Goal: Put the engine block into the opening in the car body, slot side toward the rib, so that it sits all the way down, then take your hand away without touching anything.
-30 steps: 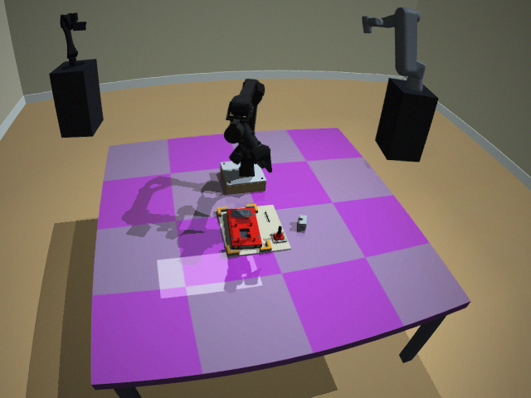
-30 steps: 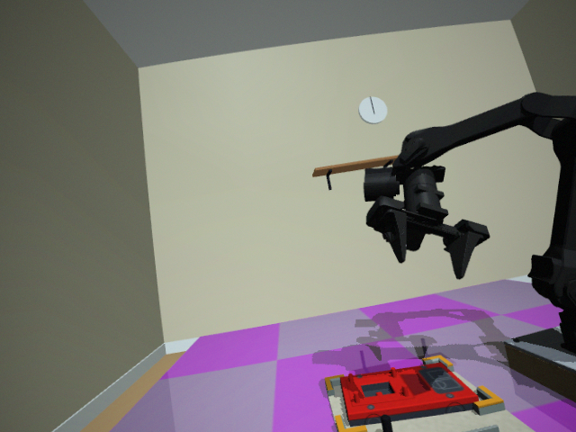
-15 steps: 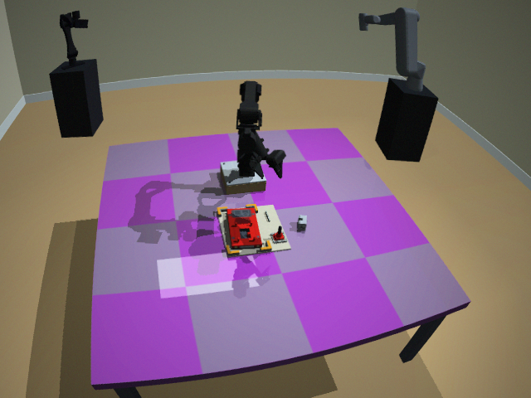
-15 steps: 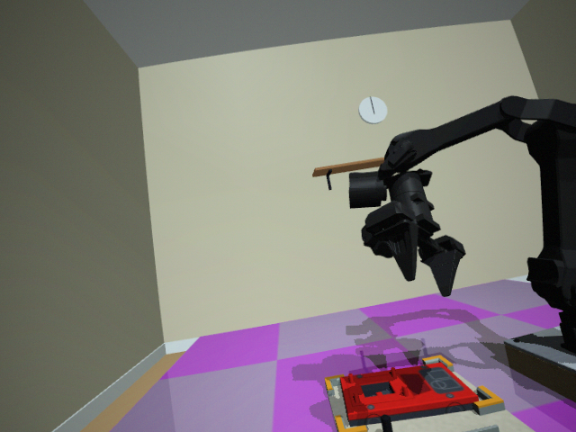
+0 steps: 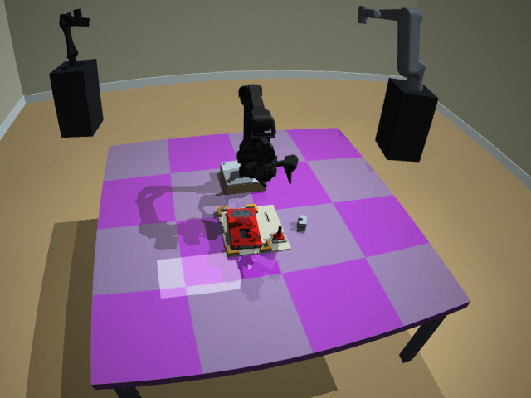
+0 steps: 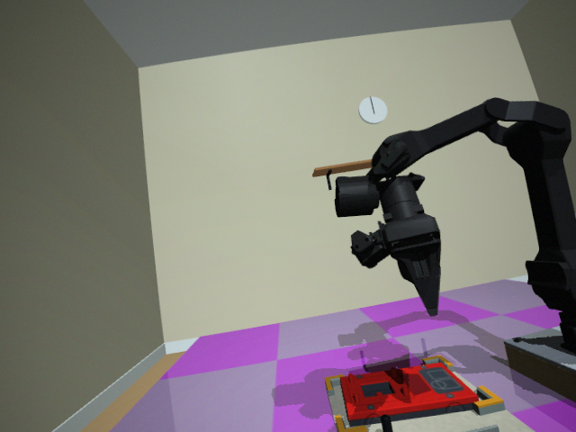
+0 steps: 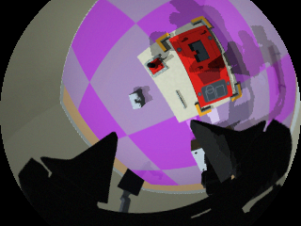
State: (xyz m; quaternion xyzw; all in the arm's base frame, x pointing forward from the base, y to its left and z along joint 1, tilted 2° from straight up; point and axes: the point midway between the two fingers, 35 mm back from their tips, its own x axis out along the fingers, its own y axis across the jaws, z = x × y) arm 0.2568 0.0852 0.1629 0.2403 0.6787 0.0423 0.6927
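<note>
Right now my gripper tip is 160 mm above the grey engine block, 100 mm to the right of it and 20 mm short of it.
</note>
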